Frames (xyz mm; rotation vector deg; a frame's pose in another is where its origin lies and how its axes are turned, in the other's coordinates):
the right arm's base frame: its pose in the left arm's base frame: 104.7 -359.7 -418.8 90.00 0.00 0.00
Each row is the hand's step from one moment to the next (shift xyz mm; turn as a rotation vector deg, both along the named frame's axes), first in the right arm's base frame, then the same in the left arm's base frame.
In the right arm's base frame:
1: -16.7 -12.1 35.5 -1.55 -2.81 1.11
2: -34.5 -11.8 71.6 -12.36 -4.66 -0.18
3: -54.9 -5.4 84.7 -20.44 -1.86 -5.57
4: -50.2 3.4 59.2 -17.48 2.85 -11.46
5: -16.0 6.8 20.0 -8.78 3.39 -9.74
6: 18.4 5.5 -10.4 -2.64 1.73 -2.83
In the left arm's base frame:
1: -16.7 -35.5 -12.1 -1.55 -1.11 -2.81
2: -34.5 -71.6 -11.8 -12.36 0.18 -4.66
3: -54.9 -84.7 -5.4 -20.44 5.57 -1.86
4: -50.2 -59.2 3.4 -17.48 11.46 2.85
5: -16.0 -20.0 6.8 -8.78 9.74 3.39
6: 18.4 10.4 5.5 -2.64 2.83 1.73

